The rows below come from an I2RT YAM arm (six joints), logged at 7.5 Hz.
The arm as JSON. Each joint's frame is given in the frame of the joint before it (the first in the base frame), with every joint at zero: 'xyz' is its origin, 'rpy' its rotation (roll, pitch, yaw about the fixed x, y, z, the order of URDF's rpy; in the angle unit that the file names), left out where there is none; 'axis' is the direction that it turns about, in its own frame. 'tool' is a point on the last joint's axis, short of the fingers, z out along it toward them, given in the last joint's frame.
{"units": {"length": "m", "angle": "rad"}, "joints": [
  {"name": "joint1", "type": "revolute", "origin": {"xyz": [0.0, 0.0, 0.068], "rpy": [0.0, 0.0, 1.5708]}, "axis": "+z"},
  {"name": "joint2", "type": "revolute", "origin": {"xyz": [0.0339, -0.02, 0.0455], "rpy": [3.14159, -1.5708, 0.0]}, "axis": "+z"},
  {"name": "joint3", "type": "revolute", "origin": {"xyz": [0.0, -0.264, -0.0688], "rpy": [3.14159, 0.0, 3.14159]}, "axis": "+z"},
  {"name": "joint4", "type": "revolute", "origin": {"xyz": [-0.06, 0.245, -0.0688]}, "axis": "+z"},
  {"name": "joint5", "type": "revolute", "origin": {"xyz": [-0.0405, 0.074, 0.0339], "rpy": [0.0, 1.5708, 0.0]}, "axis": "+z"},
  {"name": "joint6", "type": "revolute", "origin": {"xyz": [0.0, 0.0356, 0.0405], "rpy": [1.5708, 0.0, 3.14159]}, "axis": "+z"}
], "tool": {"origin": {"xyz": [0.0, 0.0, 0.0], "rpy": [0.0, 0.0, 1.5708]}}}
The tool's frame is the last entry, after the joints.
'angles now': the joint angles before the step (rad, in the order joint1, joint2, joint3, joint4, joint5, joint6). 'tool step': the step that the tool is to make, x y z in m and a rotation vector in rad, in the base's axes. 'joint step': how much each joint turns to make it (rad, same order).
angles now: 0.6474 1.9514 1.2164 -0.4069 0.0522 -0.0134
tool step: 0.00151 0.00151 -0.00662 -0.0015 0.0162 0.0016
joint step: 0.0000 0.0227 0.0060 0.0028 -0.0085 0.0020
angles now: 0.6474 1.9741 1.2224 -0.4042 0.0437 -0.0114
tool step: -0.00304 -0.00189 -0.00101 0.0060 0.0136 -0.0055
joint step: -0.0001 -0.0081 -0.0149 -0.0008 -0.0097 0.0102
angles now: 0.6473 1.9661 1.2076 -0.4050 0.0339 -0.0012
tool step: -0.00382 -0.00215 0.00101 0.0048 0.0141 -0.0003
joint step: 0.0005 -0.0142 -0.0144 -0.0084 -0.0110 0.0056
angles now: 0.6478 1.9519 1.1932 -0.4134 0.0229 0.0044
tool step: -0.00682 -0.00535 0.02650 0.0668 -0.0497 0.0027
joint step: -0.0027 -0.0971 -0.0324 0.0151 -0.0234 0.0051
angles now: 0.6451 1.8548 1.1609 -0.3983 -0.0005 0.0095
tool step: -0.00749 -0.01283 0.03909 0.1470 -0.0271 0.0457
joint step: -0.0286 -0.1334 -0.0247 -0.0007 -0.1262 -0.0118
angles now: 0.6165 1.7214 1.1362 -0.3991 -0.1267 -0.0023
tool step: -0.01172 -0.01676 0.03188 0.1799 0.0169 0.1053
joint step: -0.0424 -0.1234 -0.0304 -0.0121 -0.2149 -0.0272
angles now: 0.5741 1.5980 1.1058 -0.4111 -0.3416 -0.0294
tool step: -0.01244 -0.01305 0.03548 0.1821 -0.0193 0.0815
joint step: -0.0315 -0.1167 -0.0113 0.0131 -0.1828 0.0126
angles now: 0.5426 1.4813 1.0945 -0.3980 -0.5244 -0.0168
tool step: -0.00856 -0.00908 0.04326 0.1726 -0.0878 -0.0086
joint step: -0.0180 -0.1057 0.0111 0.0938 -0.0726 0.0884
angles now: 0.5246 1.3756 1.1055 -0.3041 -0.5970 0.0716
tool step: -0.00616 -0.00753 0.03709 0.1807 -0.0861 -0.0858
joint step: -0.0096 -0.0814 -0.0081 0.1819 0.0196 0.1630
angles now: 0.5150 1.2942 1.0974 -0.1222 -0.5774 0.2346
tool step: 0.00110 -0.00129 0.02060 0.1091 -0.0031 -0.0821
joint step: 0.0001 -0.0134 0.0234 0.0879 0.0559 0.1304
